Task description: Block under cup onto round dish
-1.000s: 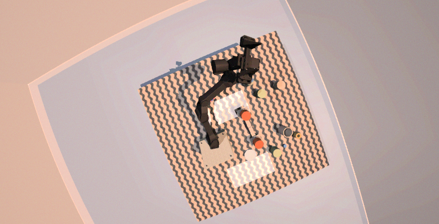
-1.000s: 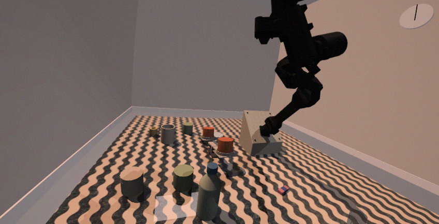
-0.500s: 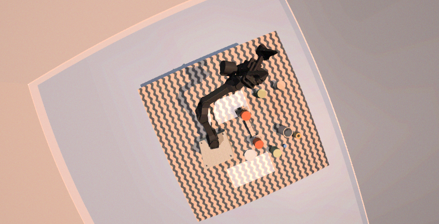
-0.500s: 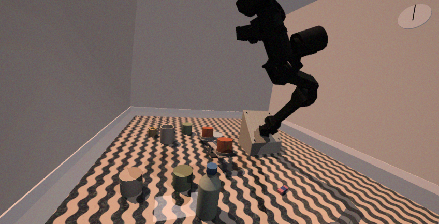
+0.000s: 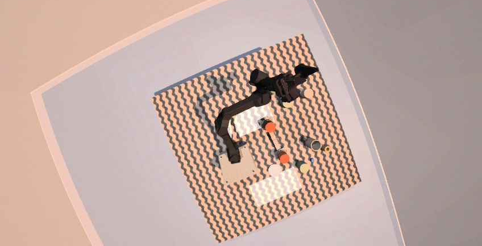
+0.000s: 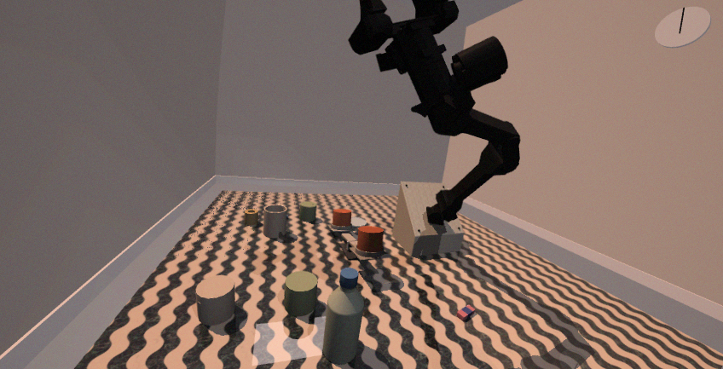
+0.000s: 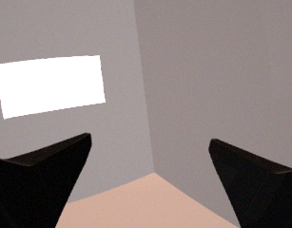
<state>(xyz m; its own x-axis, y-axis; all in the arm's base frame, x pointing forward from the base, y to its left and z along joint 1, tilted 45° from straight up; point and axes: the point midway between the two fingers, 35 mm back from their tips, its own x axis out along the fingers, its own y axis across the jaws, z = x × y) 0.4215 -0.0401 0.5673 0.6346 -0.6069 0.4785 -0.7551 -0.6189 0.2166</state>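
Now: gripper tip 5 cm past the pale green block, 46 cm to the left of it and 60 cm above it. Also, from my gripper tip: red-blue block (31 cm behind, 3 cm to the right, 64 cm below); then bottle (3 cm to the left, 53 cm below); then grey cylinder (26 cm ahead, 5 cm to the right, 61 cm below).
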